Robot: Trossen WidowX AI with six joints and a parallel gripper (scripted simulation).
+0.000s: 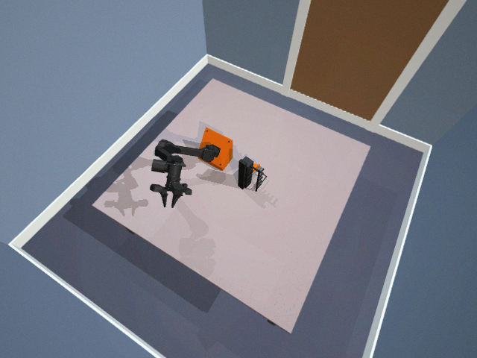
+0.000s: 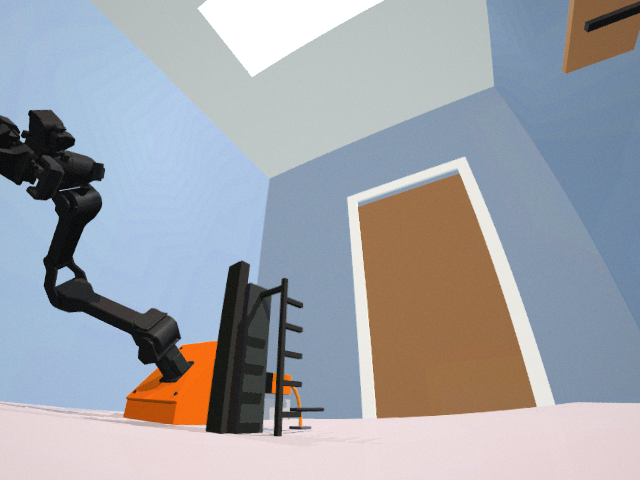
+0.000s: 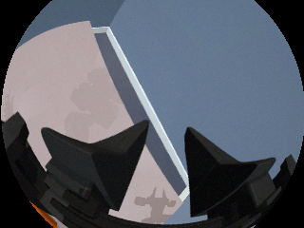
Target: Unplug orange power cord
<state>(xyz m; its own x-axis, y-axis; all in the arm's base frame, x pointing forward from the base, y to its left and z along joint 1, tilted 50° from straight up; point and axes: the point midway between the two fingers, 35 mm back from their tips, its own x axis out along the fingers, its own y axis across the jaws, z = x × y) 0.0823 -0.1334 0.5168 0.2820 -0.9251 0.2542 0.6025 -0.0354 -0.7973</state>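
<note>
The orange plug is 520 mm to the left of my gripper tip, 230 mm below it and 170 mm ahead of it. Also, from my gripper tip: thin dark rack 450 mm to the left, 250 mm ahead, 200 mm below.
</note>
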